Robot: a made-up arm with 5 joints.
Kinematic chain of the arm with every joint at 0, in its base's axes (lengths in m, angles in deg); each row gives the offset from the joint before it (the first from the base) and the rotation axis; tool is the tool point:
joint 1: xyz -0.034 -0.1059 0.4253 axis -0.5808 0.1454 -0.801
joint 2: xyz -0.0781 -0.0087 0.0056 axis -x
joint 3: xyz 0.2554 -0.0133 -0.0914 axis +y
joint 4: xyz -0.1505 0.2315 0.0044 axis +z
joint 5: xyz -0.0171 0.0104 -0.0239 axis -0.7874 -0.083 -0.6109
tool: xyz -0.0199 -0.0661 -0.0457
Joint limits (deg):
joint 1: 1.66..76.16
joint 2: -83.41..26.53
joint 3: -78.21..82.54
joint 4: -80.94..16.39
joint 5: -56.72..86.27
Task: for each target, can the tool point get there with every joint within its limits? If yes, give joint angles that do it. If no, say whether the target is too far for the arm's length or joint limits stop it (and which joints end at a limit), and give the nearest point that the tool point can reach.
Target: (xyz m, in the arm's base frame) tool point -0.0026 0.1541 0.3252
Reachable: yes | joints 21.11 -31.43 -21.59 -23.64 68.01
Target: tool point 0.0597 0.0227 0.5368
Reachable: yes | joints 52.72 -52.66 48.37 -30.50 10.23
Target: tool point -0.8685 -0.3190 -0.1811
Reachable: no: too far | nearest point -0.1502 -0.3049 0.1406 | short by 0.787 m
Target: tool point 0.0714 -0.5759 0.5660
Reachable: no: joint limits stop it (at a limit: joint 1, joint 2, joint 3, joint 5) | nearest point 0.1099 -0.2374 0.6356 | short by 0.348 m
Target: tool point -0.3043 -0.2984 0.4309
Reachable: no: joint limits stop it (at a limit: joint 1, joint 2, joint 4) | nearest point -0.1390 -0.2961 0.2247 | short by 0.264 m
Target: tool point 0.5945 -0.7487 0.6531
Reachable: no: too far | nearest point 0.3778 -0.1519 0.4220 | short by 0.676 m
